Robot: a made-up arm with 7 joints. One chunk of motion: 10 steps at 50 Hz.
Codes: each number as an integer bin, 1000 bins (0 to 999) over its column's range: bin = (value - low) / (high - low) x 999, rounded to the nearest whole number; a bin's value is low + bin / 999 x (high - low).
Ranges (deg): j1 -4..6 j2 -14..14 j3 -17..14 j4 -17..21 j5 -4..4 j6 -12..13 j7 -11..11
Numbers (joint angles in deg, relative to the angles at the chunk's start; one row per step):
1: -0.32 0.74 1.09 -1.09 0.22 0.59 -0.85
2: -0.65 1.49 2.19 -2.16 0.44 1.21 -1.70
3: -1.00 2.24 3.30 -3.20 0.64 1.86 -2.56
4: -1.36 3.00 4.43 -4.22 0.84 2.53 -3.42
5: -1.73 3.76 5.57 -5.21 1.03 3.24 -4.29
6: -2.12 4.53 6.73 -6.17 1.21 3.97 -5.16
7: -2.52 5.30 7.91 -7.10 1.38 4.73 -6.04
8: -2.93 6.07 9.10 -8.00 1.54 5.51 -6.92
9: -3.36 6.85 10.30 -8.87 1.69 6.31 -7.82
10: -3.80 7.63 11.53 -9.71 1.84 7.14 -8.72
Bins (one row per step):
1: 368 526 583 418 527 503 461
2: 335 553 618 390 554 528 422
3: 300 579 654 363 579 554 383
4: 264 607 691 336 604 581 344
5: 227 634 727 310 628 609 305
6: 188 661 765 285 651 638 265
7: 148 689 803 260 672 669 225
8: 107 716 841 237 692 700 185
9: 64 744 880 214 711 732 144
10: 20 772 919 192 729 765 104

